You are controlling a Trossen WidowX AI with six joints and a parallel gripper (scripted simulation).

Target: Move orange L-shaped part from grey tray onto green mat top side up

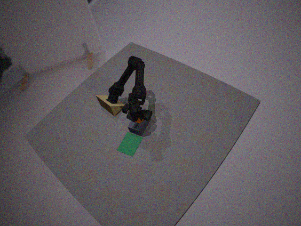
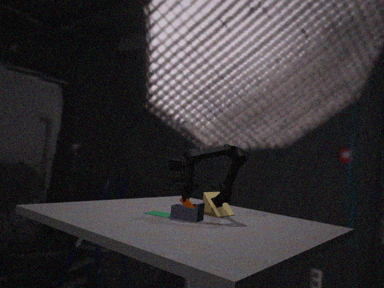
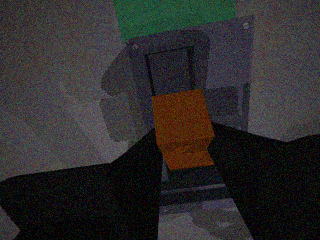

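Right now the green mat is 1 cm ahead of my gripper tip, 15 cm to the right of it and 10 cm below it. The rest, counted from my gripper tip: orange L-shaped part (2 cm behind, 3 cm to the left, 3 cm below).
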